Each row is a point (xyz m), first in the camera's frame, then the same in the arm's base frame.
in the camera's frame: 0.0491 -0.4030 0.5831
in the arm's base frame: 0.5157 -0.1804 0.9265
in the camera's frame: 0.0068 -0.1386 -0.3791
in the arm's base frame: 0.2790 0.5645 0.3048
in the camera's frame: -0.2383 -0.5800 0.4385
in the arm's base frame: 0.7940 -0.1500 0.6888
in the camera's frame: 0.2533 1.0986 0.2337
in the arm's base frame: -0.9399 -0.1249 0.3818
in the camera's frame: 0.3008 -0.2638 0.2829
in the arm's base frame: 0.2803 0.1622 0.9199
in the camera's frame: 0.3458 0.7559 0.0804
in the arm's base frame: -0.6688 0.1266 0.4947
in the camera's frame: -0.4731 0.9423 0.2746
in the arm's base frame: -0.4954 -0.4619 -0.1109
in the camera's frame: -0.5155 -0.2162 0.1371
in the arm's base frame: 0.5739 -0.1026 0.1895
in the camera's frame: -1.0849 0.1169 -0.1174
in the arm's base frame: 0.5038 -0.2239 -0.5035
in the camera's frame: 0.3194 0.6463 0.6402
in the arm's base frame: -0.5501 -0.3405 0.8011
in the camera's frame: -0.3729 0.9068 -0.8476
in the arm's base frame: -0.5209 0.5539 -0.5989
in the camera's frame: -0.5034 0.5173 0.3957
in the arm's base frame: -0.0945 -0.4838 0.0763
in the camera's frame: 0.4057 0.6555 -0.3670
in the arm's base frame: -0.6088 0.5603 0.3459
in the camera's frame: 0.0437 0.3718 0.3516
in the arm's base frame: -0.1901 -0.1593 0.5323
